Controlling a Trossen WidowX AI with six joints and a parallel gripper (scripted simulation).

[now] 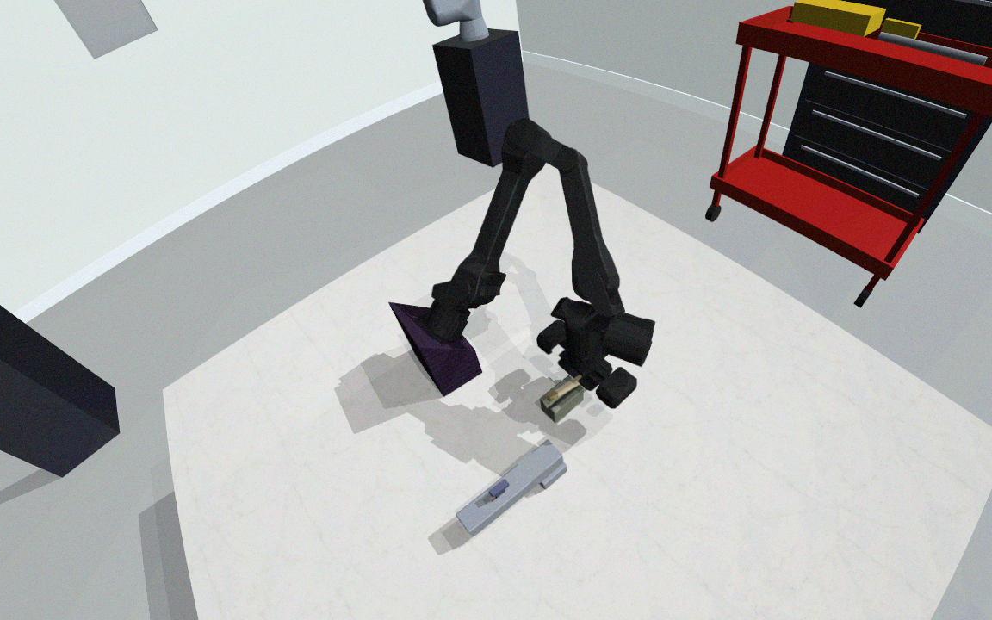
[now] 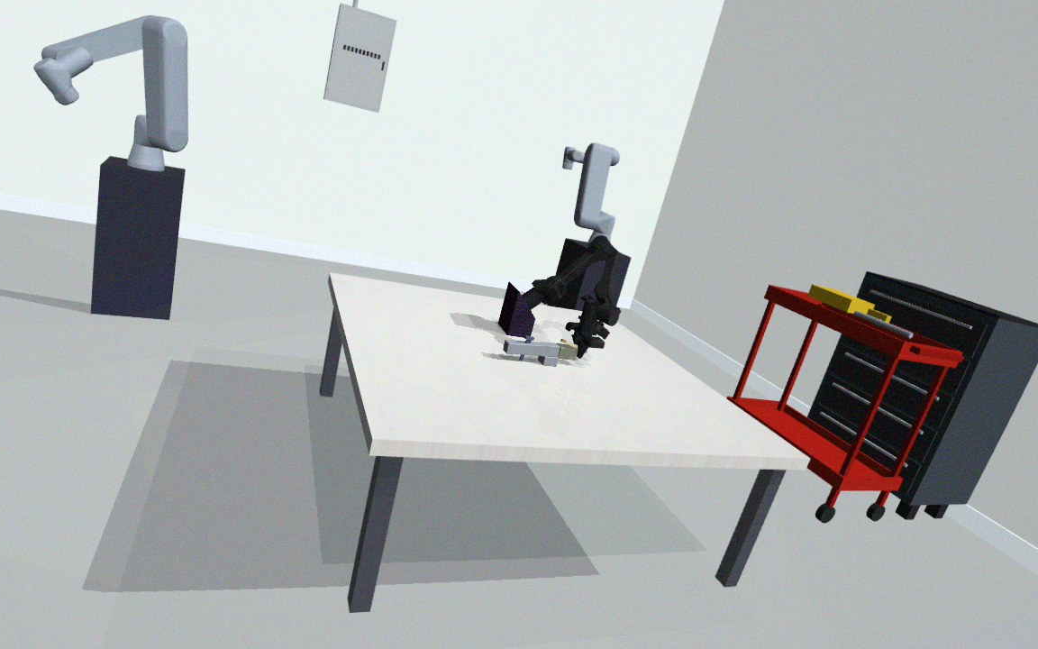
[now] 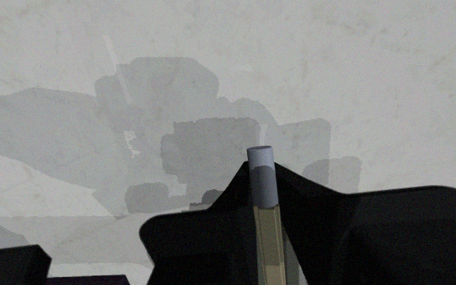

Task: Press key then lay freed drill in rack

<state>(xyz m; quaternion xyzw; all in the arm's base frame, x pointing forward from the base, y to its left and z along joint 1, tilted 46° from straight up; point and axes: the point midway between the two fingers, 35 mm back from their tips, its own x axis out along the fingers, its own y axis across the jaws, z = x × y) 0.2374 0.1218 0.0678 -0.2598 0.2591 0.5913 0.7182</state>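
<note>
Right now the drill is 4 cm to the right of my gripper tip and 4 cm above it. From my gripper tip the other things lie so: grey holder block (5 cm ahead, 23 cm to the right, 3 cm above); blue key (5 cm ahead, 25 cm to the right, 5 cm above); rack (1 cm behind, 6 cm to the right, 1 cm above).
</note>
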